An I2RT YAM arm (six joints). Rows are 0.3 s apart.
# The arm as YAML. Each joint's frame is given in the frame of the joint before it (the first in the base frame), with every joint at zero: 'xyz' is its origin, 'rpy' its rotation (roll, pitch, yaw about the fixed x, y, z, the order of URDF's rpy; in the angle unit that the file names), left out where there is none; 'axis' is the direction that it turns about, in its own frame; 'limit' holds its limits. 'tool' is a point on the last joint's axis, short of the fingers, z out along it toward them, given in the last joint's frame.
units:
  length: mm
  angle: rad
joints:
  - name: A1
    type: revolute
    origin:
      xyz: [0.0, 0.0, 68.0]
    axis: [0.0, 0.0, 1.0]
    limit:
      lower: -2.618
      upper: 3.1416
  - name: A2
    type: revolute
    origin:
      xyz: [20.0, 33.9, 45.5]
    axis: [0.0, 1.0, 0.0]
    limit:
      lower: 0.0
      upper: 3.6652
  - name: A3
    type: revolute
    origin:
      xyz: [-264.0, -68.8, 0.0]
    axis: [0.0, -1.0, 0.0]
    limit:
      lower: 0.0
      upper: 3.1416
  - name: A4
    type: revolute
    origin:
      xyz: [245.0, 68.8, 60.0]
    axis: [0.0, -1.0, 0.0]
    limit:
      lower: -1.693
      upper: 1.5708
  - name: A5
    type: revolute
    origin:
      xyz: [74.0, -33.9, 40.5]
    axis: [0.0, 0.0, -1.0]
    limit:
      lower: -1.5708
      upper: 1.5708
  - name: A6
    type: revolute
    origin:
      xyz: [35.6, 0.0, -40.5]
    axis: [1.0, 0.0, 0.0]
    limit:
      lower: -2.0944
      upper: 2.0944
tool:
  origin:
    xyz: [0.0, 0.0, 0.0]
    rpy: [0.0, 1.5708, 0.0]
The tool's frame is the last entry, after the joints.
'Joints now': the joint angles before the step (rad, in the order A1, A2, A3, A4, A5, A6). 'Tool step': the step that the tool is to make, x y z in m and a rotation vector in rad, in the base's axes. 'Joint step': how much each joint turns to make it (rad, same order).
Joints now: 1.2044, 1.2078, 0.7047, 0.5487, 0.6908, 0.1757
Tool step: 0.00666, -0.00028, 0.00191, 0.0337, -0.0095, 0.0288
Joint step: -0.0290, 0.0094, 0.0011, 0.0375, -0.0574, 0.0091
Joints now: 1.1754, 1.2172, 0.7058, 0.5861, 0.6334, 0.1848
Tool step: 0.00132, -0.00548, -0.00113, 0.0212, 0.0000, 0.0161
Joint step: -0.0157, -0.0184, -0.0212, 0.0145, -0.0310, 0.0133
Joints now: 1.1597, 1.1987, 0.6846, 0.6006, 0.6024, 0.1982
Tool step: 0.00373, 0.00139, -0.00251, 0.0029, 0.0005, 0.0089
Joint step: -0.0128, 0.0153, -0.0012, 0.0166, -0.0215, 0.0042
